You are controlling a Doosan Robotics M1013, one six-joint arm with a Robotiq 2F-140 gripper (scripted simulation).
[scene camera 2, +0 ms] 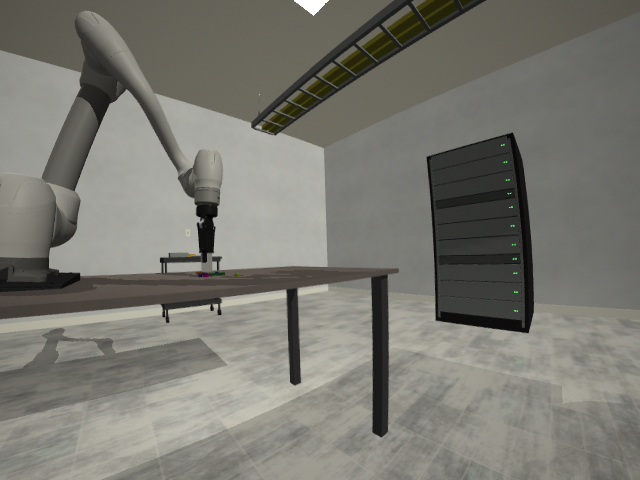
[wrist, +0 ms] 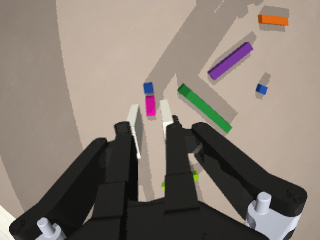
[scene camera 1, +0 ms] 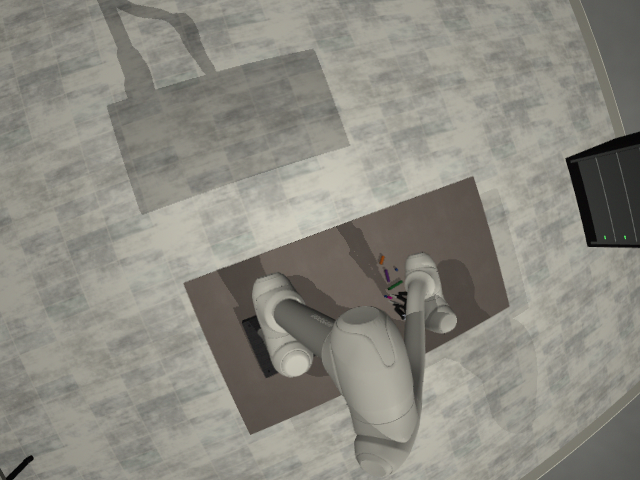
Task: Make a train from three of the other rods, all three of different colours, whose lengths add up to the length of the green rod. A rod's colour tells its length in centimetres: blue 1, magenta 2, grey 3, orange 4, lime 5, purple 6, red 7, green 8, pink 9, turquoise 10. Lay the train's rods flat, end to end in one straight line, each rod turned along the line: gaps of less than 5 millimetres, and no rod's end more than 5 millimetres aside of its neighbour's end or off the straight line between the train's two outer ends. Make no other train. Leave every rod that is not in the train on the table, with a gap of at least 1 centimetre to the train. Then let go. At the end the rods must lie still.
Note:
I see my gripper [scene camera 2: 207,271].
My gripper is seen too in the wrist view [wrist: 151,114].

